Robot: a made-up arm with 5 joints.
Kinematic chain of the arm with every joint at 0, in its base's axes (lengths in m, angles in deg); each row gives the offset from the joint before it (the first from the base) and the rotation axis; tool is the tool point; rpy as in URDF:
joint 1: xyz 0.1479 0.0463 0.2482 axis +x
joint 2: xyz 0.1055 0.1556 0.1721 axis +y
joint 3: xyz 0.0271 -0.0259 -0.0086 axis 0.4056 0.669 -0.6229
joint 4: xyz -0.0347 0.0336 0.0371 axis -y
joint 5: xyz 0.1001 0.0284 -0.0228 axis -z
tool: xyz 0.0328 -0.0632 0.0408 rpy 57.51 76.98 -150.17
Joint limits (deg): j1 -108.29..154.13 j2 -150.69..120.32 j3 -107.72..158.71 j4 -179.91..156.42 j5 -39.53..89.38
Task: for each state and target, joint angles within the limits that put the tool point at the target. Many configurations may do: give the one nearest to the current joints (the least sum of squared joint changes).
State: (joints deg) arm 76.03 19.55 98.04 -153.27 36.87
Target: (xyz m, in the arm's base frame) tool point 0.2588 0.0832 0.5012
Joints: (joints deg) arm 34.09 21.41 84.64 -113.65 52.64
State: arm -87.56 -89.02 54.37 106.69 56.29
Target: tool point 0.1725 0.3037 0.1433
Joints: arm -92.78 -57.03 60.07 103.67 44.35
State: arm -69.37 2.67 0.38 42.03 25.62
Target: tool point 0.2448 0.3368 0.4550
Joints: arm -32.14 -13.55 -5.73 61.80 -0.70
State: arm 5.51 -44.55 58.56 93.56 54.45
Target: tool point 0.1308 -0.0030 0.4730
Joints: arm 36.87 -83.28 51.47 103.82 37.41
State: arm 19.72 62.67 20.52 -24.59 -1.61
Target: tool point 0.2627 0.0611 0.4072
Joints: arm 42.17 58.94 16.70 -44.77 41.32
